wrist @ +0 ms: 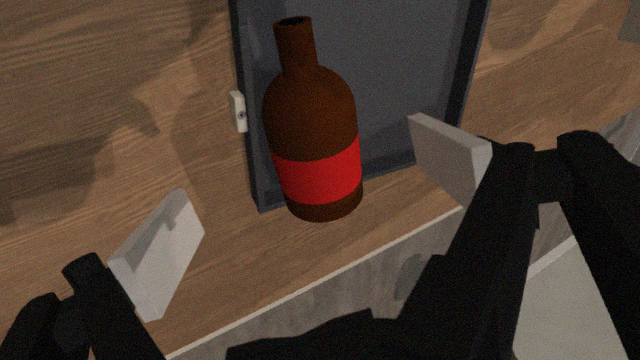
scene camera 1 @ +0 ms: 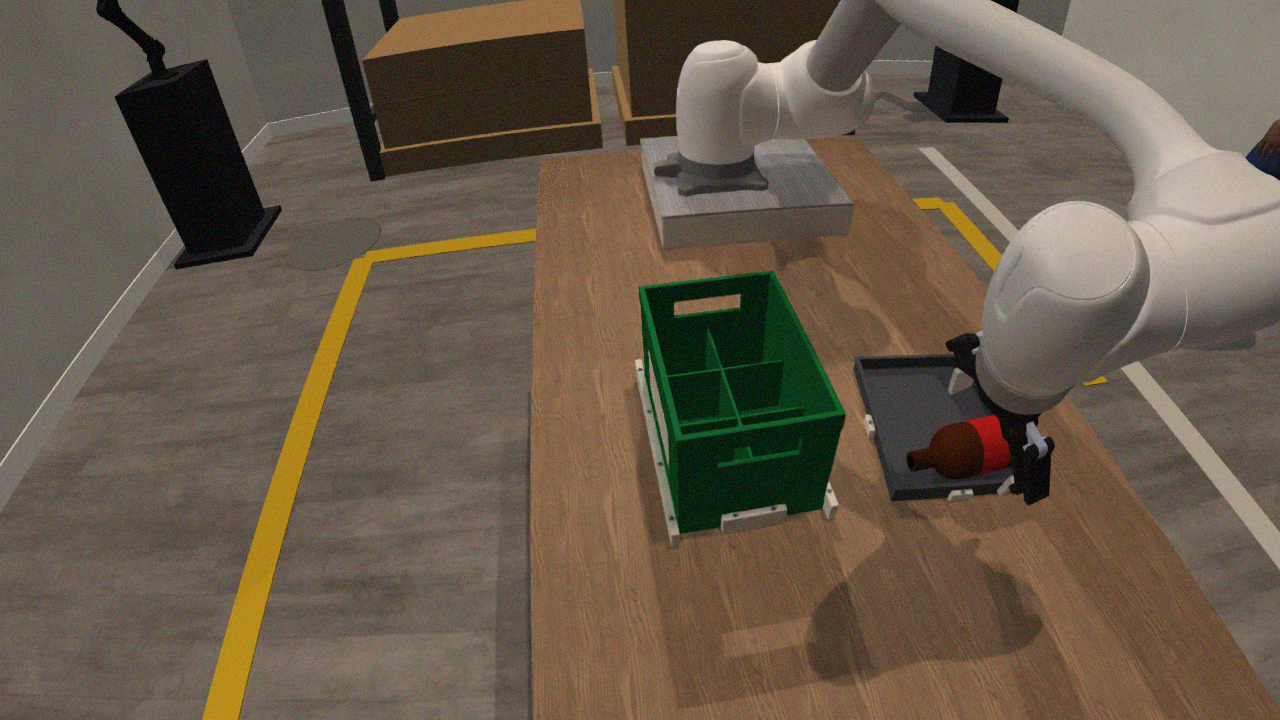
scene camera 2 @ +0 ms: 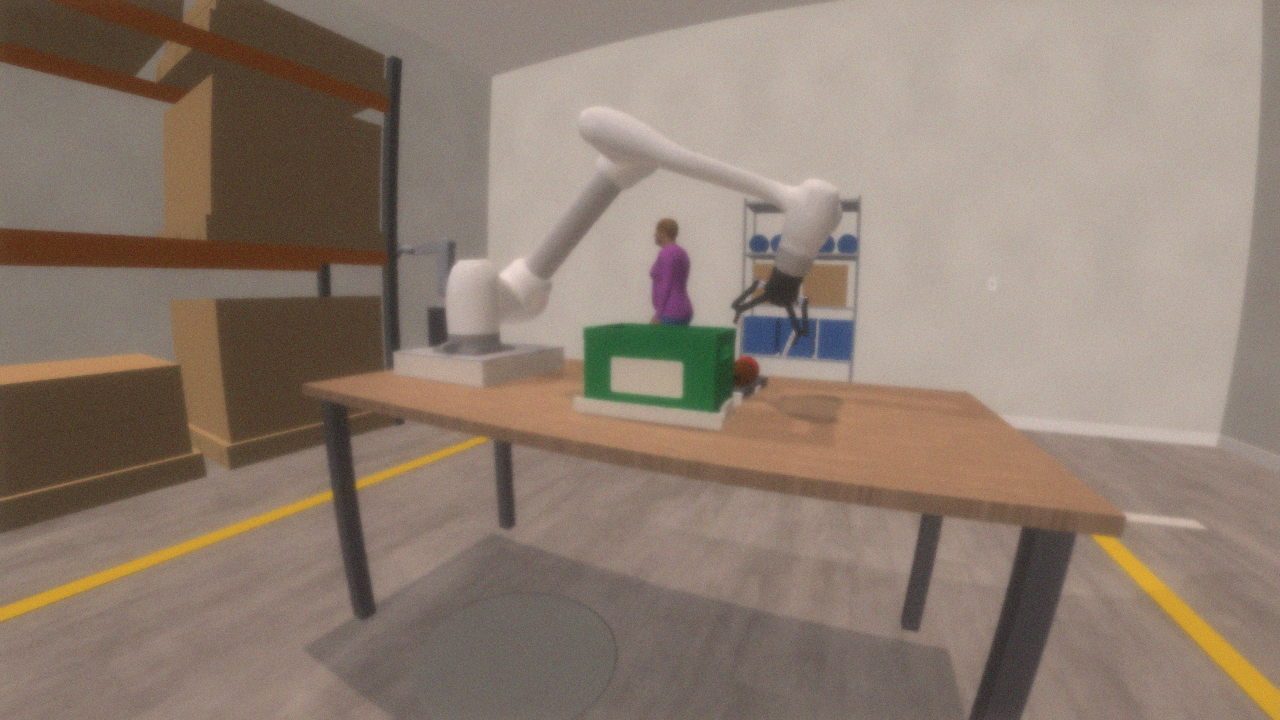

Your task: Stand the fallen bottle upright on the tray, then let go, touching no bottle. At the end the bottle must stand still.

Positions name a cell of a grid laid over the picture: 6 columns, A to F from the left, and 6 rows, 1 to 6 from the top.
Scene:
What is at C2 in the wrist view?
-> A brown bottle.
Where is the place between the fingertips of my gripper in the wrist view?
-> At C3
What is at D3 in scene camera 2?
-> My gripper.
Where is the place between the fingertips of my gripper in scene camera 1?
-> At E4

